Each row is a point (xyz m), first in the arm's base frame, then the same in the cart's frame.
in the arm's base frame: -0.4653 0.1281 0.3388
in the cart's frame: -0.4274 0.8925 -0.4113
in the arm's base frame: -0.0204 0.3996 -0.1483
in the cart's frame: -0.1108 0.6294 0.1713
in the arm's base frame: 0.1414 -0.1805 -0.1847
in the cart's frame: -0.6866 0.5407 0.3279
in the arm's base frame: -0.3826 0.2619 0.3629
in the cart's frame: -0.3059 0.9655 -0.3390
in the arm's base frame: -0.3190 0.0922 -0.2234
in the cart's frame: -0.3786 0.4089 -0.0912
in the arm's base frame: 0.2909 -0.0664 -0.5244
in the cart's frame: -0.5281 0.2927 0.5811
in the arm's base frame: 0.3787 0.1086 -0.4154
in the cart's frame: -0.3808 0.4539 0.6313
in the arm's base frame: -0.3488 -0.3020 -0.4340
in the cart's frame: -0.7285 0.1314 -0.0567
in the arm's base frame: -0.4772 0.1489 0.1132
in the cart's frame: -0.3681 0.6825 -0.3491
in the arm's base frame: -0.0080 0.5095 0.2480
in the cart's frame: -0.0703 1.0223 0.0561
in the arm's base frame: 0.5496 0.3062 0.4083
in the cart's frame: -0.3376 1.3108 0.5286
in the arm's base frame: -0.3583 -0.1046 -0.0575
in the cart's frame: -0.5972 0.5149 -0.1849
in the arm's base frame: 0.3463 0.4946 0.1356
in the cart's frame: -0.0918 1.0271 0.4274
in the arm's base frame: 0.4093 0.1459 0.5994
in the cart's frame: -0.5172 1.4150 0.3316
